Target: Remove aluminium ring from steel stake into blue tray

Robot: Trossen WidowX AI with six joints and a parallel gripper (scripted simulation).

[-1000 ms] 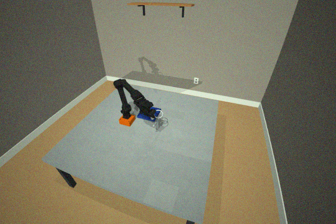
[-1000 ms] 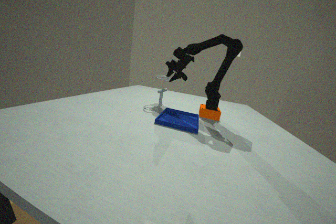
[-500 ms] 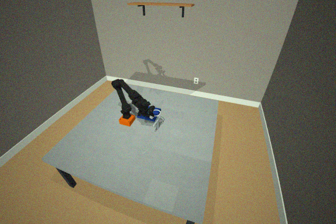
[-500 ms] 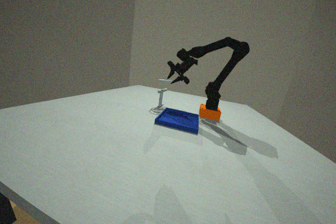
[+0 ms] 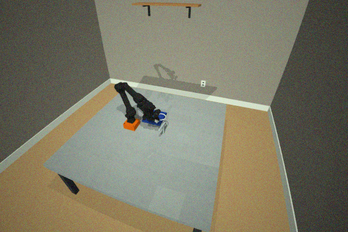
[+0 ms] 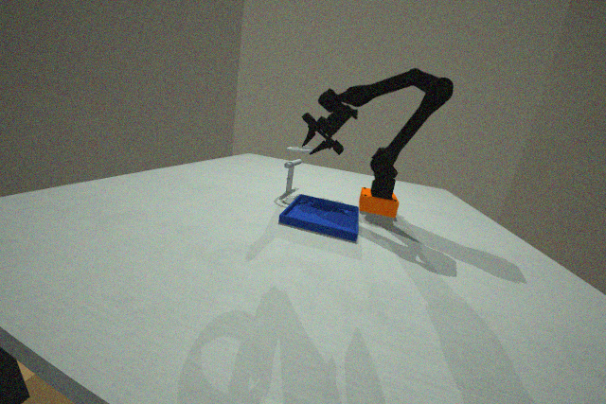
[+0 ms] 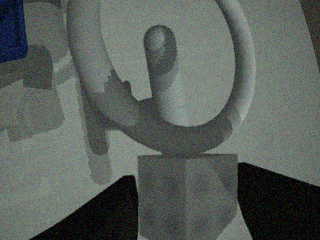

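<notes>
Now: gripper tip 10 mm short of the aluminium ring and 40 mm to the right of it. Also, from my gripper tip: blue tray 130 mm behind, 190 mm to the left, 150 mm below.
</notes>
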